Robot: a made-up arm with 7 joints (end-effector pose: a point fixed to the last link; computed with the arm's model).
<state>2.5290 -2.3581 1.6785 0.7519 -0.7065 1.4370 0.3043</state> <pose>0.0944 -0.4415 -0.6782 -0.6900 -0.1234 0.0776 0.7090</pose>
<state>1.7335 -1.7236 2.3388 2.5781 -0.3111 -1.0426 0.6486</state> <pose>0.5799 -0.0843 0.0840 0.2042 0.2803 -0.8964 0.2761</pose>
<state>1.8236 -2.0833 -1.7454 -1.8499 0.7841 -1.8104 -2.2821</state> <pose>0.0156 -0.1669 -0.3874 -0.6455 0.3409 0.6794 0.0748</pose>
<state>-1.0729 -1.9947 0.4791 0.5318 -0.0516 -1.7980 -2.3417</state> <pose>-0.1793 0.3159 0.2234 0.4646 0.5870 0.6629 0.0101</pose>
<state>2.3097 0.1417 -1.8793 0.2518 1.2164 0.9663 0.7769</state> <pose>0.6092 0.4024 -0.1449 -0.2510 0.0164 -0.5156 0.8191</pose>
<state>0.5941 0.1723 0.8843 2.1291 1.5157 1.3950 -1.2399</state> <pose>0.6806 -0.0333 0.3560 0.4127 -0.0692 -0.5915 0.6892</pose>
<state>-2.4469 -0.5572 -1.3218 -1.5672 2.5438 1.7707 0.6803</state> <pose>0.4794 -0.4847 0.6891 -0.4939 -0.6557 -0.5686 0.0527</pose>
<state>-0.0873 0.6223 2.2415 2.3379 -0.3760 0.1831 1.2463</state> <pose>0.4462 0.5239 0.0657 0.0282 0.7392 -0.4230 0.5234</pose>
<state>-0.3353 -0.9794 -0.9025 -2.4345 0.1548 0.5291 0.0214</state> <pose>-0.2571 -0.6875 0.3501 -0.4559 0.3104 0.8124 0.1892</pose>
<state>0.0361 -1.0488 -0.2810 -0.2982 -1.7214 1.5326 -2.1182</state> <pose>-0.5571 -0.2831 -0.4455 0.4310 -0.6004 0.6736 0.0065</pose>
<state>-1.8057 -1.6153 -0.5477 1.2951 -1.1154 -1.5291 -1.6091</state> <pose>0.1501 0.2986 -0.0896 0.7273 0.4601 -0.3263 0.3911</pose>
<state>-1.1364 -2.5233 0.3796 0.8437 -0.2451 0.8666 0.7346</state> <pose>-0.5947 0.6304 -0.0145 -0.5729 0.8126 -0.1029 0.0292</pose>
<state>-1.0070 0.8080 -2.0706 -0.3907 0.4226 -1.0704 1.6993</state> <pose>-0.1336 -0.2778 0.2645 -0.2166 -0.6321 0.7350 0.1153</pose>
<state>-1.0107 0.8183 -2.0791 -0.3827 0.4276 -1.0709 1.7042</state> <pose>-0.1305 -0.2763 0.2657 -0.2124 -0.6325 0.7367 0.1106</pose>
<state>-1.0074 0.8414 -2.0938 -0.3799 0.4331 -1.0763 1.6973</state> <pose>-0.1258 -0.2711 0.2733 -0.2137 -0.6266 0.7413 0.1100</pose>
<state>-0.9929 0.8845 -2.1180 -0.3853 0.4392 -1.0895 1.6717</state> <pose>-0.1180 -0.2594 0.2904 -0.2237 -0.6111 0.7504 0.1157</pose>
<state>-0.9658 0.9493 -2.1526 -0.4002 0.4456 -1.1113 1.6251</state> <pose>-0.1058 -0.2399 0.3167 -0.2429 -0.5845 0.7636 0.1277</pose>
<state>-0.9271 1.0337 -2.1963 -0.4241 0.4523 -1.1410 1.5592</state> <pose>-0.0874 -0.2121 0.3489 -0.2695 -0.5474 0.7790 0.1445</pose>
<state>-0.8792 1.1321 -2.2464 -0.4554 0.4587 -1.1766 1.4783</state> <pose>-0.0618 -0.1774 0.3819 -0.3003 -0.5022 0.7943 0.1632</pose>
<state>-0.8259 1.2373 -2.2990 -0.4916 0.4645 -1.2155 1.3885</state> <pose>-0.0292 -0.1390 0.4105 -0.3316 -0.4525 0.8077 0.1815</pose>
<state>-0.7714 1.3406 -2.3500 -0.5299 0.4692 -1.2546 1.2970</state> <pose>0.0080 -0.1011 0.4312 -0.3605 -0.4029 0.8177 0.1974</pose>
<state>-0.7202 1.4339 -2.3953 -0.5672 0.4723 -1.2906 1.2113</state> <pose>0.0459 -0.0680 0.4431 -0.3848 -0.3577 0.8245 0.2100</pose>
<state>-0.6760 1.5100 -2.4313 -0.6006 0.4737 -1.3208 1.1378</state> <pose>0.0796 -0.0424 0.4480 -0.4041 -0.3201 0.8283 0.2196</pose>
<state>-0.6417 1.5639 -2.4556 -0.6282 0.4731 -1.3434 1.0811</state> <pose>0.1053 -0.0251 0.4490 -0.4186 -0.2919 0.8296 0.2266</pose>
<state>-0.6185 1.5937 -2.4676 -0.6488 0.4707 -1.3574 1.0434</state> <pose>0.1210 -0.0158 0.4492 -0.4293 -0.2734 0.8290 0.2316</pose>
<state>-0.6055 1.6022 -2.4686 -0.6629 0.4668 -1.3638 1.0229</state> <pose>0.1272 -0.0128 0.4504 -0.4371 -0.2632 0.8272 0.2354</pose>
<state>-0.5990 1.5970 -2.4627 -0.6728 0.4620 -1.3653 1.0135</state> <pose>0.1271 -0.0135 0.4526 -0.4432 -0.2582 0.8246 0.2386</pose>
